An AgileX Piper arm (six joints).
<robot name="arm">
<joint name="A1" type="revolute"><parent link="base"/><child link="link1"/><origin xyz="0 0 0.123" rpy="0 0 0"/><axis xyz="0 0 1"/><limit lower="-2.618" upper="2.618"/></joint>
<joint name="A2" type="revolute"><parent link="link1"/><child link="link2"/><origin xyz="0 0 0" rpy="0 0 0"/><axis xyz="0 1 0"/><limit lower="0" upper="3.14"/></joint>
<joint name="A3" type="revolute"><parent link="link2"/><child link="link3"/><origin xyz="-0.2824 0 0.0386" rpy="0 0 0"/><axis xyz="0 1 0"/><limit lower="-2.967" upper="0"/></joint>
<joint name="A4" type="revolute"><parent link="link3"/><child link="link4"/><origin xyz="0.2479 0 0.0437" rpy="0 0 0"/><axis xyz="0.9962 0 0.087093"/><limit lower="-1.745" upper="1.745"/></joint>
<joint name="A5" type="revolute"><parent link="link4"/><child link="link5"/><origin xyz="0 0 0" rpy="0 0 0"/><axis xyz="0 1 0"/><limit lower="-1.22" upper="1.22"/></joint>
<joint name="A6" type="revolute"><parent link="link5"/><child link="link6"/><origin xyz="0.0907 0 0.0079" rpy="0 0 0"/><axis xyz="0.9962 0 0.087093"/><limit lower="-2.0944" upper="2.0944"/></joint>
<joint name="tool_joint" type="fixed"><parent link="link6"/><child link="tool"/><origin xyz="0 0 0" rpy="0 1.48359 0"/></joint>
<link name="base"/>
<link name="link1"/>
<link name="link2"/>
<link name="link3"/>
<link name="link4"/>
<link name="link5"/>
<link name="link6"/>
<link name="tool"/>
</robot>
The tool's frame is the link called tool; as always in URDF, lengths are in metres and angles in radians.
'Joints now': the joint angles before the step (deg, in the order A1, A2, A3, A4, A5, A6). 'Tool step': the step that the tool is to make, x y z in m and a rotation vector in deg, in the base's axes. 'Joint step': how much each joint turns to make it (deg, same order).
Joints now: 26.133 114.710 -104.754 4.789 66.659 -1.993
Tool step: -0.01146 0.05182 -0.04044 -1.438 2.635 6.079
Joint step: 6.612 5.385 0.000 -0.033 -2.421 0.352
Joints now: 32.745 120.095 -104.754 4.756 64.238 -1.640
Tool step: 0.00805 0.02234 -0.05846 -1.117 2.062 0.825
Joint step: 1.769 7.538 -0.002 0.209 -5.255 0.478
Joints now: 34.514 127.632 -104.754 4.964 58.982 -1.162
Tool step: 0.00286 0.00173 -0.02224 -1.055 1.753 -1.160
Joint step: 0.000 2.737 -0.002 -0.106 -0.781 1.162
